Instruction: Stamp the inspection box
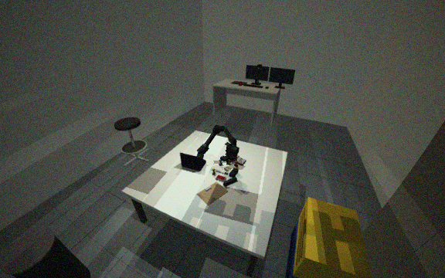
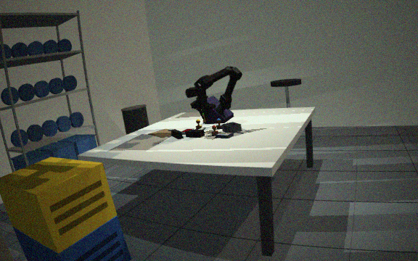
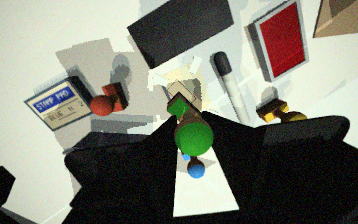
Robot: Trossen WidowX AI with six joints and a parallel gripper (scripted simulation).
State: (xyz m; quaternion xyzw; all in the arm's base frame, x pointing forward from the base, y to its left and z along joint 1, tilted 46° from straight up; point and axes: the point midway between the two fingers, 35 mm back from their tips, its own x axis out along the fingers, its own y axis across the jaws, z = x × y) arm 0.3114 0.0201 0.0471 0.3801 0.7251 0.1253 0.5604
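Right now my gripper tip is 9 cm above the pale card and 1 cm past it. The rest, counted from my gripper tip: black block 8 cm ahead, 7 cm below, 4 cm to the right; marker 8 cm below, 7 cm to the right, 2 cm behind; green stamp right at my gripper tip.
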